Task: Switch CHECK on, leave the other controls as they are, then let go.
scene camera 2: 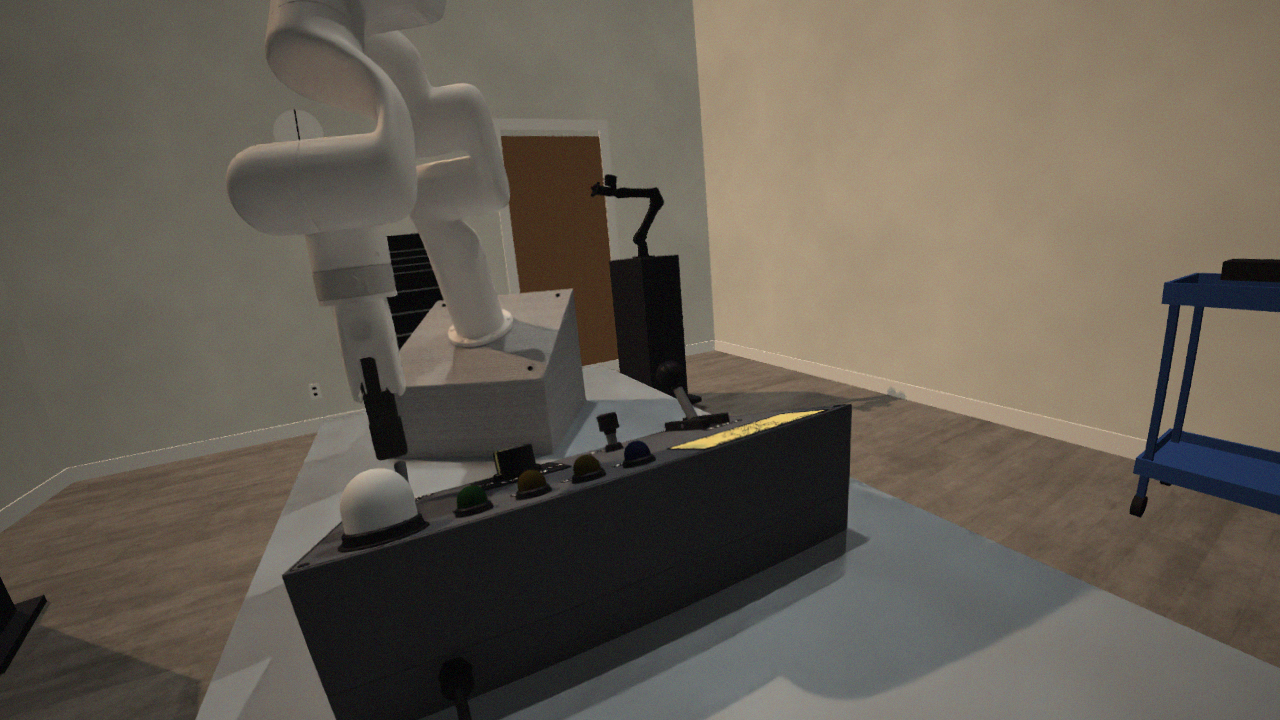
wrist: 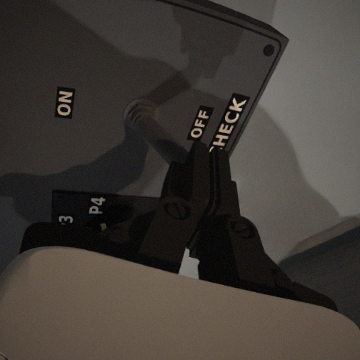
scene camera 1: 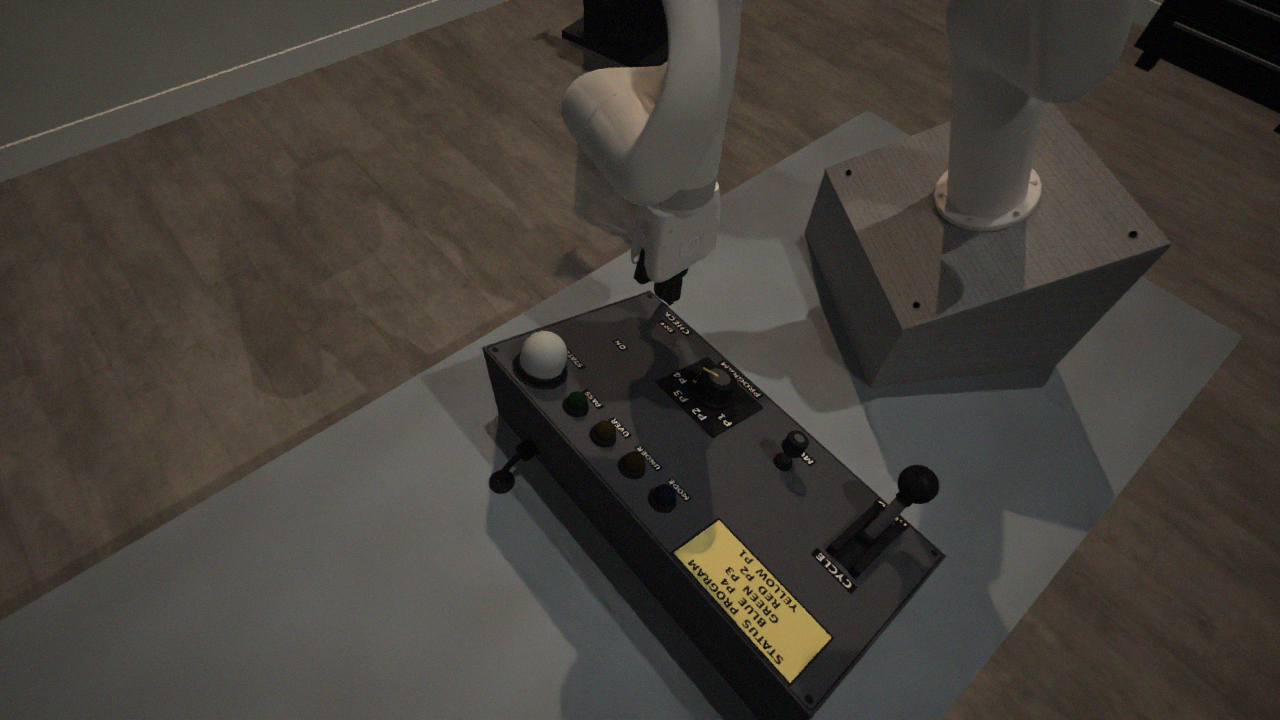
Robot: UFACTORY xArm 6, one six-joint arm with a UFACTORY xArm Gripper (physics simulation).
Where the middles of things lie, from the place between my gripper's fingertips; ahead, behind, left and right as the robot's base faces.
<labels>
The console [scene camera 2: 434, 600] is 16 cm ahead of my hand, 15 cm to the left of it and 4 cm below it. From my hand the other things lie so: ball-topped cycle lever [scene camera 1: 918, 484] (36 cm to the left, 8 cm ahead).
</labels>
